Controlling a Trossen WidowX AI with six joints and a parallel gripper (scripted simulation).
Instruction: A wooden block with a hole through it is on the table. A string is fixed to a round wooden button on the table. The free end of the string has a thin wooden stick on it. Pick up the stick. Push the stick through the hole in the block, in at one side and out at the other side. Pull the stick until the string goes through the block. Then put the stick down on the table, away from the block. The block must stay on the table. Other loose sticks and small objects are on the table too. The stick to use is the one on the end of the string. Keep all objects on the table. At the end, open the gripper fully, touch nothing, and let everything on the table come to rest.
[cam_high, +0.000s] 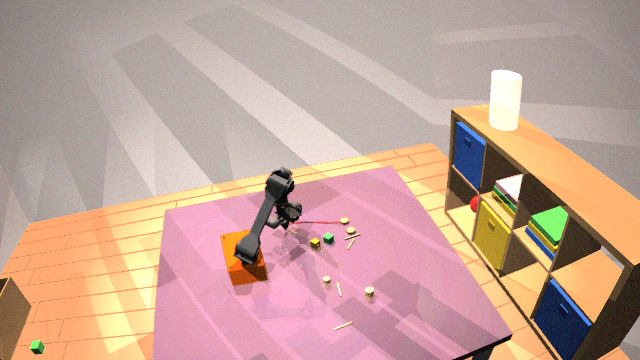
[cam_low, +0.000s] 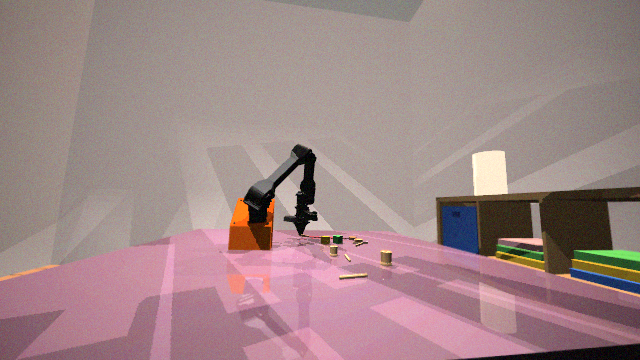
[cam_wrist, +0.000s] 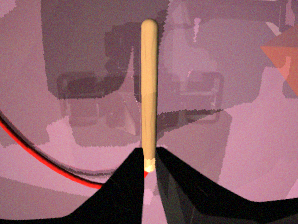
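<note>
The yellow wooden block is 15 cm to the right of my gripper tip and 9 cm ahead of it. Round my gripper tip: green cube 15 cm to the right, 15 cm ahead; then thin wooden stick 1 cm to the right, 1 cm ahead; then round wooden button 27 cm ahead, 5 cm to the right, 1 cm below.
</note>
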